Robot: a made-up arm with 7 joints. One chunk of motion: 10 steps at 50 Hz.
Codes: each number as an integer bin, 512 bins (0 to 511) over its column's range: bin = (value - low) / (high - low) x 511, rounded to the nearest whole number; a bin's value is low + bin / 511 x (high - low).
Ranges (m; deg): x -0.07..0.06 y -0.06..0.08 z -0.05..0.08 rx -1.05..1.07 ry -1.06..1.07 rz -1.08..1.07
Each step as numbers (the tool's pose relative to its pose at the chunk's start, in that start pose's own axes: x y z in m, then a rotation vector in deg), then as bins.
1 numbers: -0.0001 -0.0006 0.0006 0.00 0.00 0.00
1 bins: 275 217 199 253 254 257
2 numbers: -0.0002 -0.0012 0.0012 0.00 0.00 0.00
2 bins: 274 215 201 253 254 257
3 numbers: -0.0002 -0.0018 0.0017 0.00 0.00 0.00
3 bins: 274 212 203 253 254 257
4 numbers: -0.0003 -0.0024 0.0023 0.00 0.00 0.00
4 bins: 274 210 206 253 254 257
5 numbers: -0.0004 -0.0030 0.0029 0.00 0.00 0.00
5 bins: 274 208 208 253 254 257
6 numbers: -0.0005 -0.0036 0.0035 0.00 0.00 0.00
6 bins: 273 206 210 253 254 257
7 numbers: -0.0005 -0.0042 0.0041 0.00 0.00 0.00
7 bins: 273 204 213 253 254 257
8 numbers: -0.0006 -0.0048 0.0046 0.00 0.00 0.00
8 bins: 273 201 215 253 254 257
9 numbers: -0.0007 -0.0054 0.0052 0.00 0.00 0.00
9 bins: 272 199 217 253 254 257
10 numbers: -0.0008 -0.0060 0.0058 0.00 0.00 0.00
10 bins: 272 197 219 253 254 257
